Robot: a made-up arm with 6 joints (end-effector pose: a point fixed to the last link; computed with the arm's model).
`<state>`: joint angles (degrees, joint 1 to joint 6).
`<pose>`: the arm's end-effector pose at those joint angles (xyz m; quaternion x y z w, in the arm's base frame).
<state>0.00 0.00 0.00 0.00 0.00 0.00</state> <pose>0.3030 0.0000 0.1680 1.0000 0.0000 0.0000 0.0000</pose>
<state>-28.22 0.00 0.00 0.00 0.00 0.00</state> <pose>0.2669 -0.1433 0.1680 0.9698 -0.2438 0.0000 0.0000</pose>
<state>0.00 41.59 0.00 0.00 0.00 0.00</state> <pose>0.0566 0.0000 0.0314 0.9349 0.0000 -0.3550 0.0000</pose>
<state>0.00 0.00 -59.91 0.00 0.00 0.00</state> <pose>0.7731 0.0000 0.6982 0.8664 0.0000 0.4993 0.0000</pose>
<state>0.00 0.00 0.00 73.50 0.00 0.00</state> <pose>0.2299 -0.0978 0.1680 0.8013 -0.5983 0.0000 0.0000</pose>
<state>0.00 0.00 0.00 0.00 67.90 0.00</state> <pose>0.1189 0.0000 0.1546 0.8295 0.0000 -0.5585 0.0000</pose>
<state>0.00 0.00 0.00 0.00 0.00 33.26</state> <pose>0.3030 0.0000 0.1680 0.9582 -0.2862 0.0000 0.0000</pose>
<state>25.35 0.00 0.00 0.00 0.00 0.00</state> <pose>0.2738 0.1297 0.1680 0.9756 0.2194 0.0000 0.0000</pose>
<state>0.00 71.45 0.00 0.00 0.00 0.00</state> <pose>-0.1463 0.0000 0.0553 0.8118 0.0000 -0.5839 0.0000</pose>
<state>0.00 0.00 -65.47 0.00 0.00 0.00</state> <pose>0.7836 0.0000 0.7663 0.8412 0.0000 0.5408 0.0000</pose>
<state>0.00 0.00 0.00 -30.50 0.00 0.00</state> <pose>0.2888 0.0518 0.1680 0.9648 0.2630 0.0000 0.0000</pose>
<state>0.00 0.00 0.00 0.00 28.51 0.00</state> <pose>0.2285 0.0000 0.1351 0.9692 0.0000 -0.2462 0.0000</pose>
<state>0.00 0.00 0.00 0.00 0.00 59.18</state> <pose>0.3030 0.0000 0.1680 0.8696 -0.4938 0.0000 0.0000</pose>
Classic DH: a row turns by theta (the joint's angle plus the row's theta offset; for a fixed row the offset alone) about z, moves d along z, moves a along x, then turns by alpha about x. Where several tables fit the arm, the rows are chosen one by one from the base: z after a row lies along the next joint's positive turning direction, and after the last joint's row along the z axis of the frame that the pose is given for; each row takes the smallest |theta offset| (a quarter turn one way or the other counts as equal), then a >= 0, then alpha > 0; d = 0 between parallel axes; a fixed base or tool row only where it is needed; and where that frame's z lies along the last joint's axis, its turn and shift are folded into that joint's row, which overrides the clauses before.
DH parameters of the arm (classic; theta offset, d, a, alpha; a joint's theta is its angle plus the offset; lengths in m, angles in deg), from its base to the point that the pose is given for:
joint 1: 0 0.424 0 -90
joint 2: -79.41 0 0.4242 0
joint 3: 79.41 0 0.123 -90
joint 4: 0 0.543 0 90
joint 5: 0 0 0.102 -90
joint 6: 0 0.13 0 0

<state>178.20 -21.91 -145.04 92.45 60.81 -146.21</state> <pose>0.0467 -0.0652 1.5458 0.4851 0.1513 -0.3497 0.7871</pose>
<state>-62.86 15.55 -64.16 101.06 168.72 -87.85</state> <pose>0.3882 -0.4874 0.6272 -0.2563 -0.3099 -0.5683 0.7178</pose>
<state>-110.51 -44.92 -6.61 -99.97 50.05 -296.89</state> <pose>-0.1691 -0.3560 0.4369 0.5192 -0.6150 -0.2309 0.5467</pose>
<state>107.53 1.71 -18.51 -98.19 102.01 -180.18</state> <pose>0.0177 0.4317 0.2907 -0.6161 -0.0264 -0.7425 0.2616</pose>
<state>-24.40 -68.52 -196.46 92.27 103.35 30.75</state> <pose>-0.8311 0.5416 0.5744 0.4309 0.5862 0.6859 0.0144</pose>
